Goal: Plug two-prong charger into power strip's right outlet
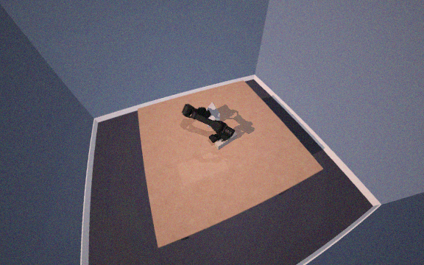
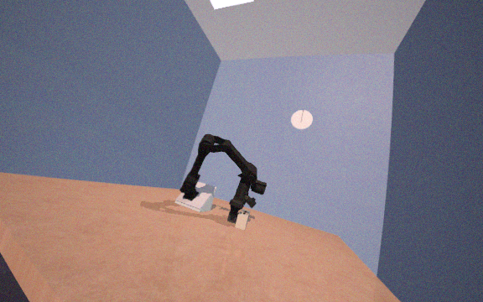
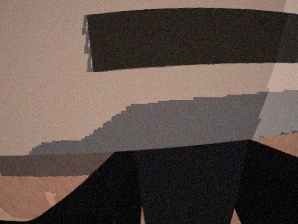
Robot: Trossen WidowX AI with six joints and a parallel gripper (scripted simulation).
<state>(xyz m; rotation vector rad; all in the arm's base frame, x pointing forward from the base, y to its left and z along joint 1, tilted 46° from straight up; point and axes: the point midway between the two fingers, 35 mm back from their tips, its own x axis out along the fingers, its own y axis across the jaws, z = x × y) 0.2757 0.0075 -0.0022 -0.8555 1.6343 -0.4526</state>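
My gripper tip is 2 cm short of the dark charger, 1 cm to the right of it and 1 cm below it.
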